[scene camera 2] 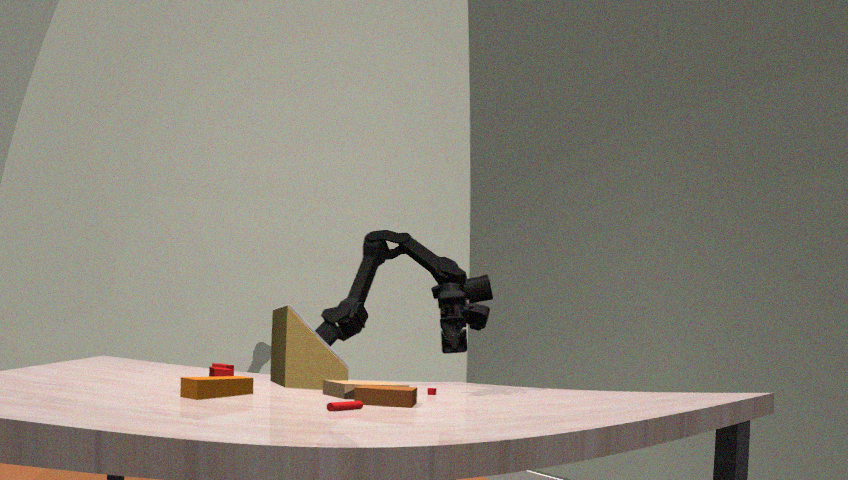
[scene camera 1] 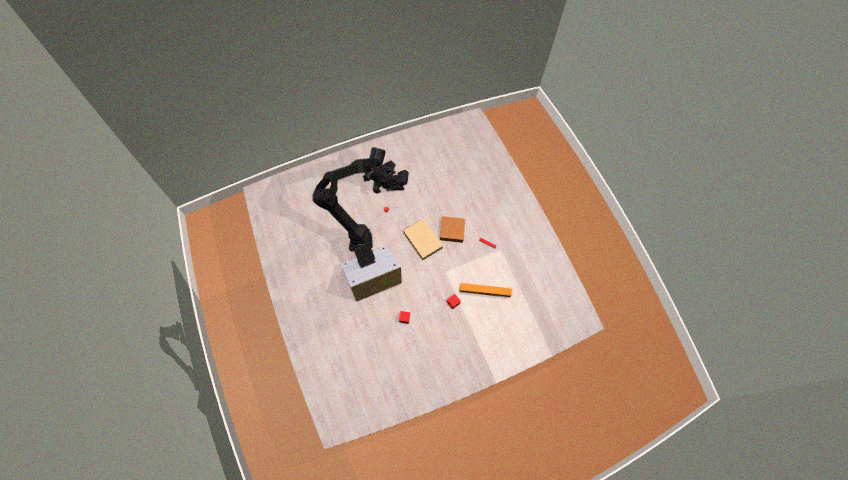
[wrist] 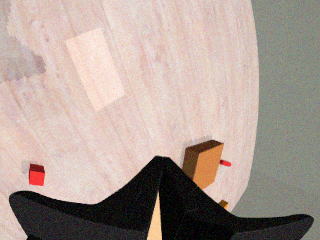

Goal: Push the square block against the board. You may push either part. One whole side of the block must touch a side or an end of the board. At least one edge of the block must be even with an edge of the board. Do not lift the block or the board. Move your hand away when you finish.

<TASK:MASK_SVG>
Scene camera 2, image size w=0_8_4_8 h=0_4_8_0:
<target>gripper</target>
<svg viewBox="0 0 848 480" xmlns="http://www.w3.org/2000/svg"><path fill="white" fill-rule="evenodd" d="M441 292L438 295L439 308L441 308L440 324L443 329L441 331L442 353L468 351L466 329L462 328L466 327L467 323L471 329L478 331L484 329L488 321L490 308L476 303L467 303L466 293L462 291Z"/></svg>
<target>tan board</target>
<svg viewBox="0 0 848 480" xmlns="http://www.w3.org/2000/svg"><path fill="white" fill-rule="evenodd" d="M322 394L354 400L354 389L361 385L410 387L410 385L383 381L323 380Z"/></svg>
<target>square block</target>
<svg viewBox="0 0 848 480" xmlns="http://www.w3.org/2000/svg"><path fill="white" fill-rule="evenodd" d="M354 389L354 401L361 401L363 405L412 408L417 400L417 387L361 385Z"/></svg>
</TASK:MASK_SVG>
